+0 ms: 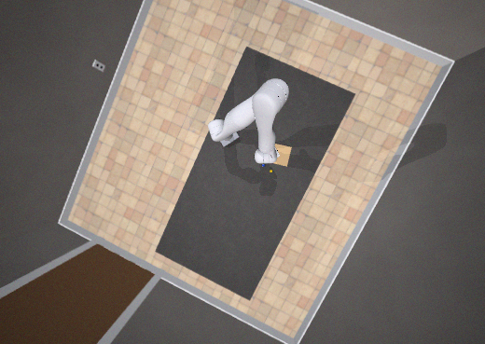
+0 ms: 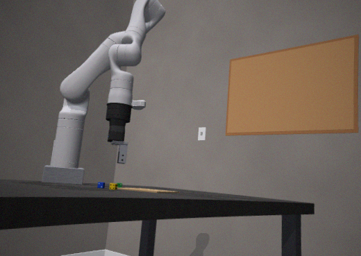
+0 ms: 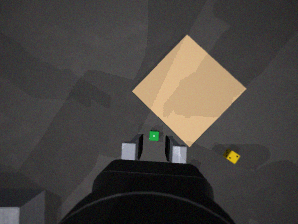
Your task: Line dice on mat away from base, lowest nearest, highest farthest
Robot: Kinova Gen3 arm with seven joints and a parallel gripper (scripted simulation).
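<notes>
My gripper is now 9 cm above the green die. The rest, counted from my hand: blue die 9 cm below, 8 cm to the right, 2 cm ahead; then mat 9 cm below, 9 cm ahead, 3 cm to the left; then yellow die 10 cm to the right, 9 cm below, 9 cm ahead.
</notes>
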